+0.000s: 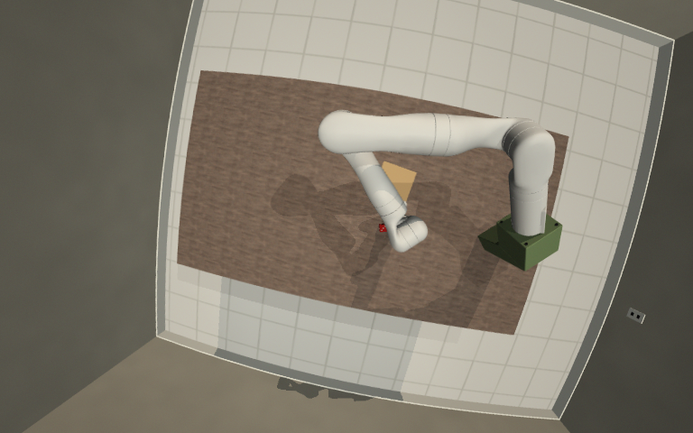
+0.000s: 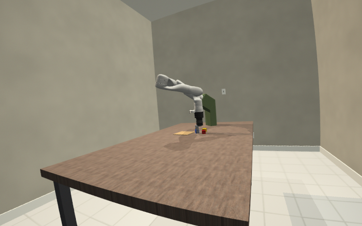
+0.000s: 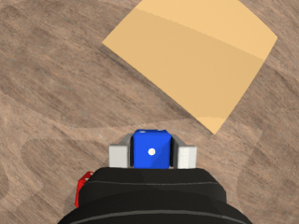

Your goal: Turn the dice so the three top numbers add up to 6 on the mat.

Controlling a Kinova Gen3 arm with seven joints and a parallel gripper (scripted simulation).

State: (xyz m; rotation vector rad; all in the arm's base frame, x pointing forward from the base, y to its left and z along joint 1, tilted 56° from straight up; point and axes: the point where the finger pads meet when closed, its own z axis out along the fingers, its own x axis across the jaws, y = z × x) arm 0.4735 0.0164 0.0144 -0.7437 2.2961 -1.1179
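Now: hand 1 cm past the tan mat, 12 cm to the left of it and 2 cm above it. Also, from my hand: yellow die 5 cm behind, 6 cm to the left; then blue die right at my hand; then red die 3 cm ahead, 6 cm to the left.
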